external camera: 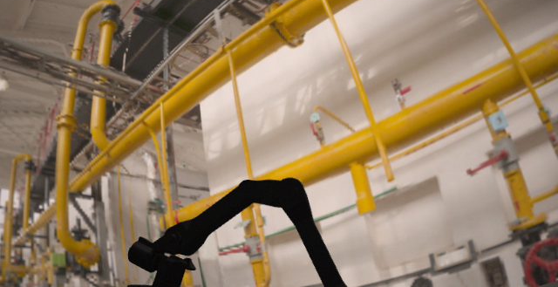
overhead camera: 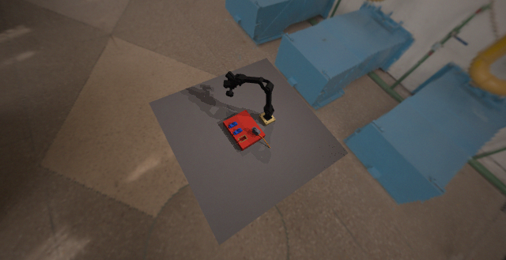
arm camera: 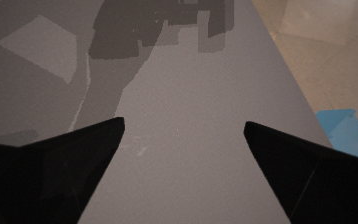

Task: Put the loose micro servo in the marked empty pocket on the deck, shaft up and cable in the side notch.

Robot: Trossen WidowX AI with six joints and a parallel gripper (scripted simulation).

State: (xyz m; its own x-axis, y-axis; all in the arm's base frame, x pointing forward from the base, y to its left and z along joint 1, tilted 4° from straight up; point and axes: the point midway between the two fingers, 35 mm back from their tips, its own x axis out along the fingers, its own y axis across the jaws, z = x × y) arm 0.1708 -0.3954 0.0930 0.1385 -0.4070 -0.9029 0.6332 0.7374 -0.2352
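Right now the red deck is 380 mm to the left of my gripper tip, 90 mm below it and 40 mm ahead of it.
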